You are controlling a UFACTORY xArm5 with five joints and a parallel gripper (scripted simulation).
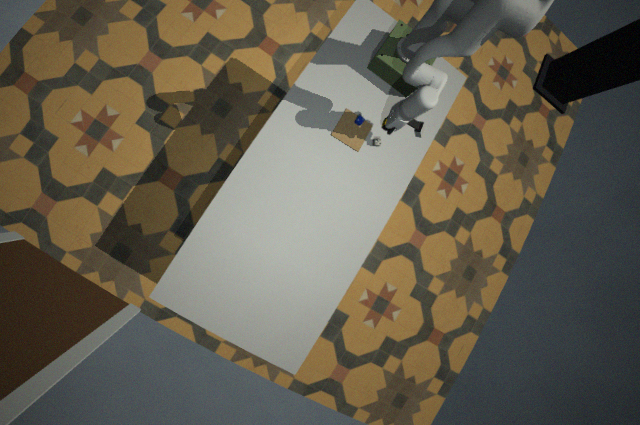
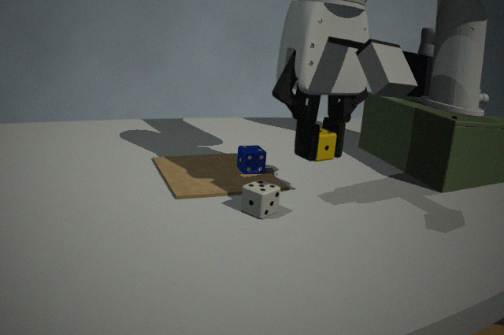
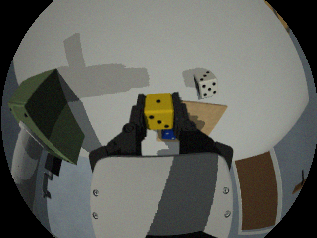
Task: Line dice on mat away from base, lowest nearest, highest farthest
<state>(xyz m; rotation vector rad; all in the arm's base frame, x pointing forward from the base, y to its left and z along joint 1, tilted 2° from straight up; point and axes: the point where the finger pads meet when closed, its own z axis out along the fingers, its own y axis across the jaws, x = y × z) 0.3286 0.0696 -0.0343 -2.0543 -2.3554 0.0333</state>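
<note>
Right now my hand is 8 cm short of the tan mat, 11 cm to the left of it and 7 cm above it. The rest, counted from my hand: white die: 7 cm ahead, 1 cm to the left, 6 cm below; then blue die: 3 cm ahead, 10 cm to the right, 6 cm below; then yellow die: 1 cm below.
</note>
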